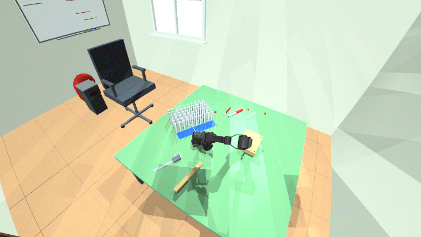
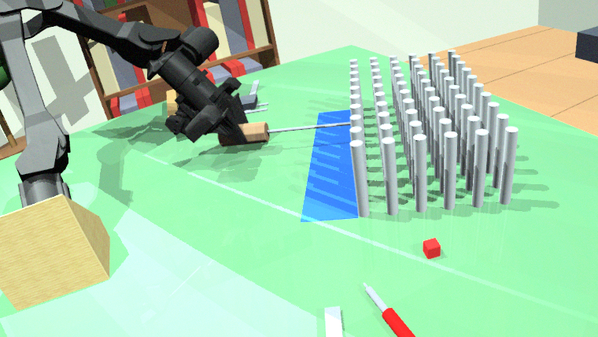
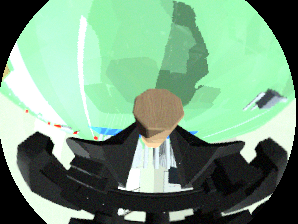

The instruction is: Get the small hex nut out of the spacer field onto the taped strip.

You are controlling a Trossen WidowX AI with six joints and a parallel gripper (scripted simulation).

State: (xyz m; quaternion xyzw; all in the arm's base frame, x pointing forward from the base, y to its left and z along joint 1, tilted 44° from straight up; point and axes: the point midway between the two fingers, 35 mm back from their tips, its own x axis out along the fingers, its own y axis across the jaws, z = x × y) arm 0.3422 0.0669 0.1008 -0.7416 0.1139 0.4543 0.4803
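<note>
My gripper tip is now 13 cm to the left of the blue taped strip, 10 cm short of it and 3 cm above it. Also, from my gripper tip: hook tool: 8 cm ahead, 6 cm to the right; red-handled screwdriver: 45 cm to the right, 6 cm behind, 2 cm below; small hex nut: 25 cm ahead, 19 cm to the right, 3 cm below.
</note>
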